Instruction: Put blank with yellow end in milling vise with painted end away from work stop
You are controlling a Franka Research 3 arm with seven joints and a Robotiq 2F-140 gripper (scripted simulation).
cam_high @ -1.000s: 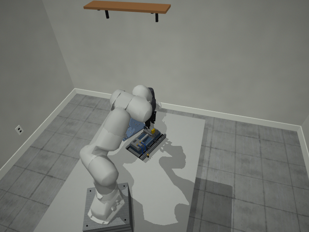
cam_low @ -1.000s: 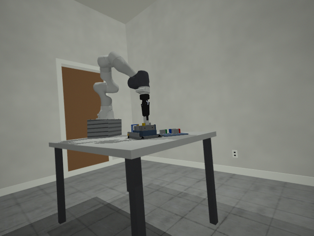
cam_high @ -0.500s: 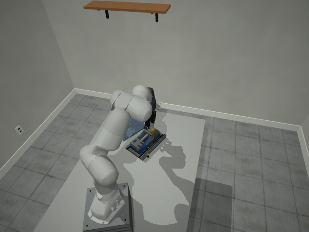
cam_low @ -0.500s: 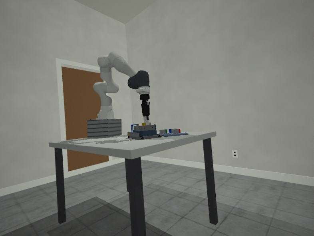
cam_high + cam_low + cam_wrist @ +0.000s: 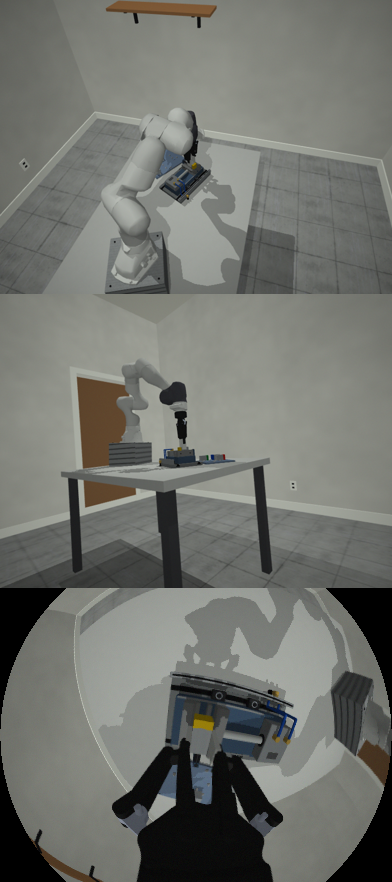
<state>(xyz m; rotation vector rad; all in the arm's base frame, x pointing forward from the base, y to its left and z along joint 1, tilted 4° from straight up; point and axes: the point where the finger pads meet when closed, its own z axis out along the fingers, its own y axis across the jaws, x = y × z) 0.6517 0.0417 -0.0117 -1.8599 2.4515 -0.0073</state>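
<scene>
Right now the yellow-ended blank is 4 cm below my hand. The rest, counted from my hand: milling vise (9 cm below, 7 cm behind, 2 cm to the left); green-ended blank (23 cm to the left, 11 cm below, 8 cm behind); work stop rod (5 cm to the left, 4 cm below, 1 cm ahead).
</scene>
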